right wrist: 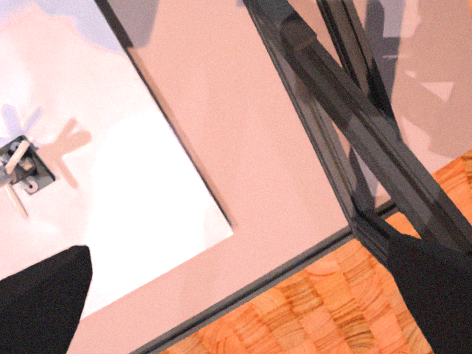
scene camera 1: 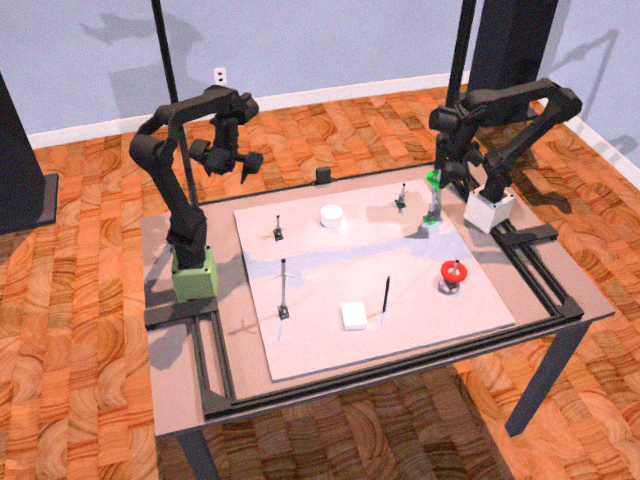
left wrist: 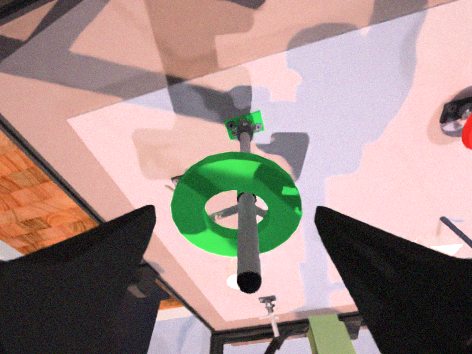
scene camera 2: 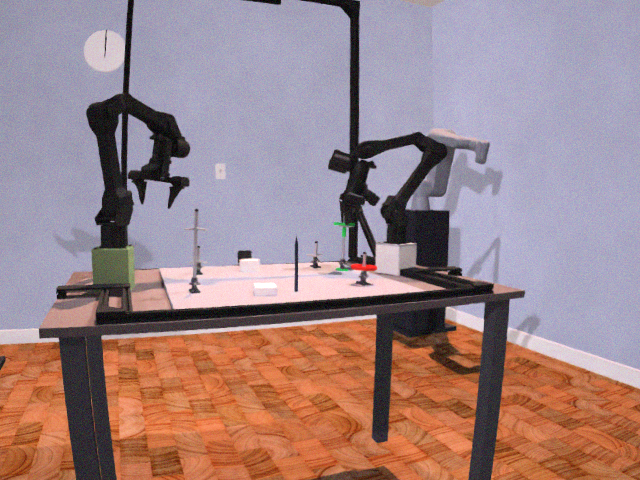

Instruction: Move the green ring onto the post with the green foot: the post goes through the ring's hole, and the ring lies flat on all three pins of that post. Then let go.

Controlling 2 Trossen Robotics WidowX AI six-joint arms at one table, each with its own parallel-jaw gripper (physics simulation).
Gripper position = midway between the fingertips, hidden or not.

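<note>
You'd find my left gripper at (scene camera 1: 438,178), at (scene camera 2: 344,223) and, through its own wrist camera, at (left wrist: 237,212). My right gripper is at (scene camera 1: 225,179), (scene camera 2: 155,206) and (right wrist: 242,254). There's a green ring as well, at (left wrist: 242,171), but it's out of frame in the right wrist view.
</note>
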